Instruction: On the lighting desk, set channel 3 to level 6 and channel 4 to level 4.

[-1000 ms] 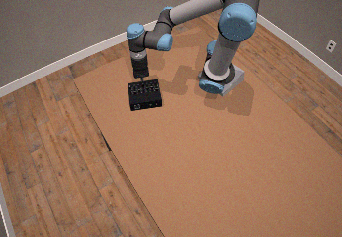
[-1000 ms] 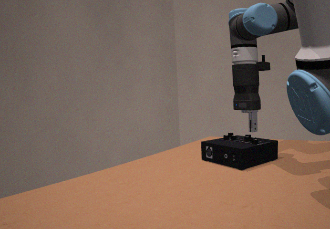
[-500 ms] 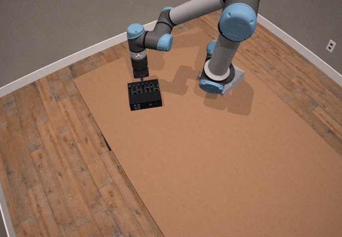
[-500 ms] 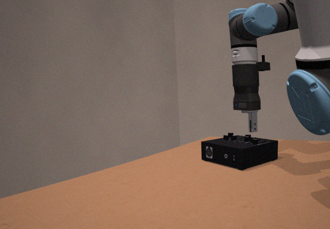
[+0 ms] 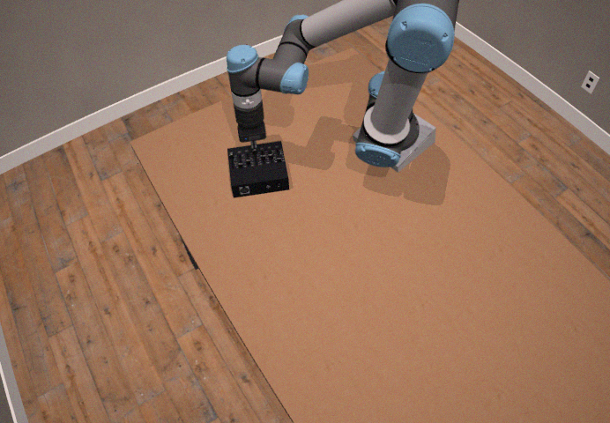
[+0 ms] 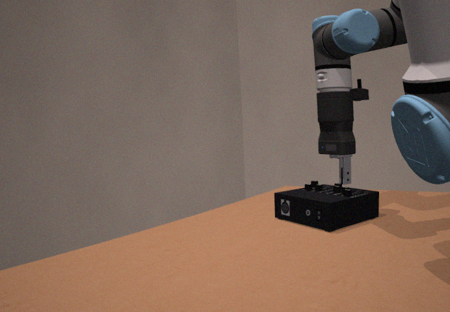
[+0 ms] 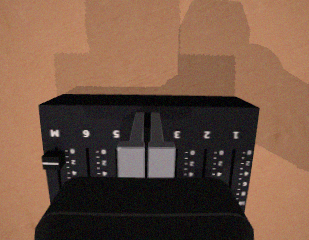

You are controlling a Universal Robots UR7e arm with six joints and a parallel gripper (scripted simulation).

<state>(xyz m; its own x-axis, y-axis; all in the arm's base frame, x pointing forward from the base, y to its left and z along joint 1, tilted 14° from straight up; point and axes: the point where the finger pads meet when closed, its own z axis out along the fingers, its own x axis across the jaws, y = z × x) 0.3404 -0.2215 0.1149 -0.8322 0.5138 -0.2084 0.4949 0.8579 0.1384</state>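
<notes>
My gripper is now 50 mm to the right of the channel 3 fader cap, 20 mm above it and 10 mm short of it. The rest, counted from my hand: channel 2 fader cap 60 mm to the left, 20 mm below, 10 mm behind; master fader cap 70 mm ahead, 20 mm below, 10 mm to the right; channel 1 fader cap 90 mm to the left, 20 mm below, 20 mm behind.
</notes>
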